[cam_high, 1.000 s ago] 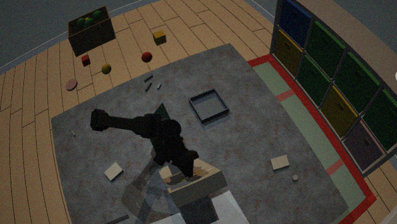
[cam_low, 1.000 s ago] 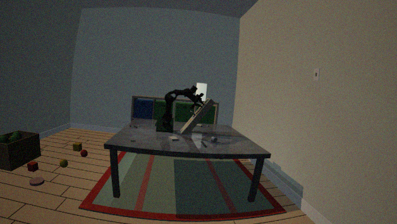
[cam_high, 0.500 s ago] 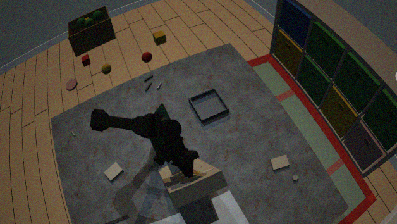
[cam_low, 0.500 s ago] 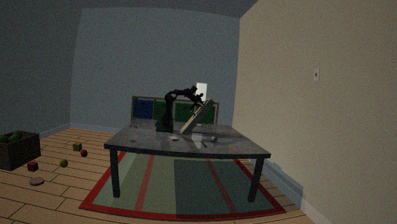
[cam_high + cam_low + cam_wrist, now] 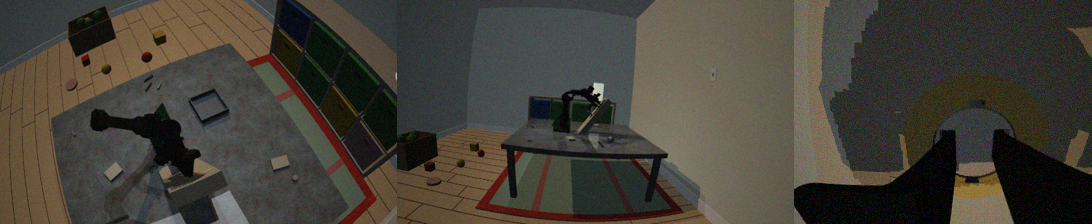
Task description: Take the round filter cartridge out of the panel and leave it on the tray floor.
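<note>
The round filter cartridge lies 1 cm ahead of my gripper tip and 1 cm below it. Also, from my gripper tip: grey tray (43 cm behind, 26 cm to the left, 27 cm below).
</note>
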